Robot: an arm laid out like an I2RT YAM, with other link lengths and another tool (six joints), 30 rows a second.
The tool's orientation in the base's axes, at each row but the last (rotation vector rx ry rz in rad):
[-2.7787, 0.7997, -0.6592]
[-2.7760, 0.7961, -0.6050]
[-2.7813, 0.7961, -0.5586]
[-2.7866, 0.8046, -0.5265]
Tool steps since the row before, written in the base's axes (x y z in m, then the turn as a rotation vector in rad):
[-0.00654, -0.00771, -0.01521, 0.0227, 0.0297, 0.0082]
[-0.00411, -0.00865, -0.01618, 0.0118, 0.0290, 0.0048]
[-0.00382, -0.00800, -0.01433, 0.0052, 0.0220, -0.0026]
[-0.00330, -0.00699, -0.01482, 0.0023, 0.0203, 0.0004]
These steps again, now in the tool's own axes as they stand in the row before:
[-0.00636, 0.01381, 0.01013, 0.0042, -0.0378, 0.0045]
[-0.00384, 0.01382, 0.01216, -0.0050, -0.0311, 0.0028]
[-0.00299, 0.01256, 0.01083, -0.0086, -0.0201, 0.0063]
[-0.00297, 0.01153, 0.01173, -0.0091, -0.0181, 0.0023]

